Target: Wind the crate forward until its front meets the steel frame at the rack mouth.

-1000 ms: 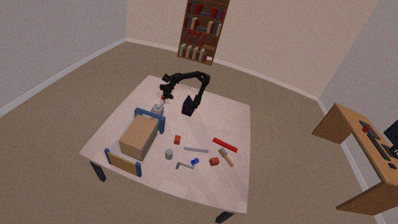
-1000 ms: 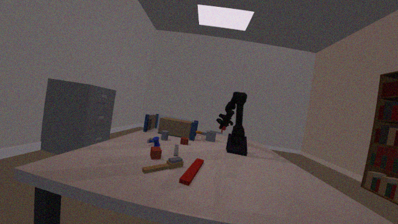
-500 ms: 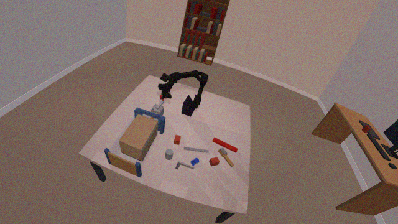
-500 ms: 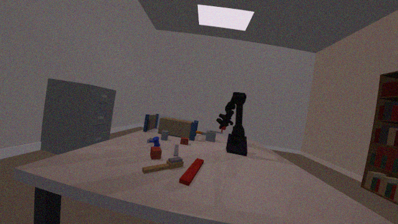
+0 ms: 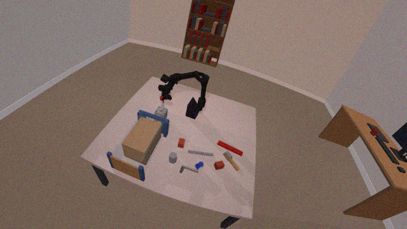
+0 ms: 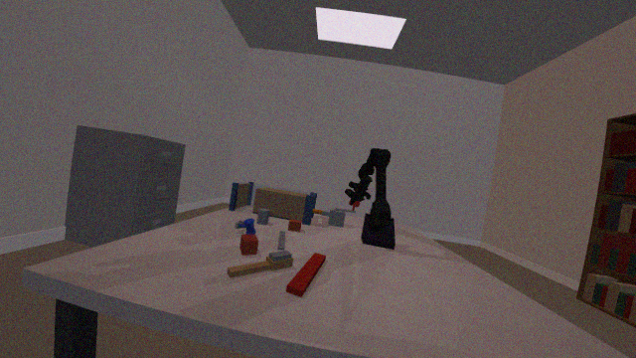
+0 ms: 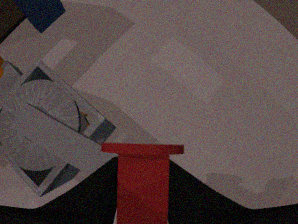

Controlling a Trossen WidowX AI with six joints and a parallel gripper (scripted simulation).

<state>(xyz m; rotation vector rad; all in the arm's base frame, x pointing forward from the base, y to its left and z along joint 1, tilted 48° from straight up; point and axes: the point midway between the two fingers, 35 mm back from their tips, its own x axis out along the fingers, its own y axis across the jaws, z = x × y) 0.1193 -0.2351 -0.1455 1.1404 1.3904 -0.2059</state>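
Now: gripper tip 2 cm short of the winch handle, 3 cm to the right of it and 3 cm above it. From my gripper tip the other things lie so: blue frame 24 cm ahead, 7 cm to the left, 3 cm below; then red knob 1 cm behind, 1 cm to the left; then grey winch 7 cm ahead, 4 cm to the left, 10 cm below.
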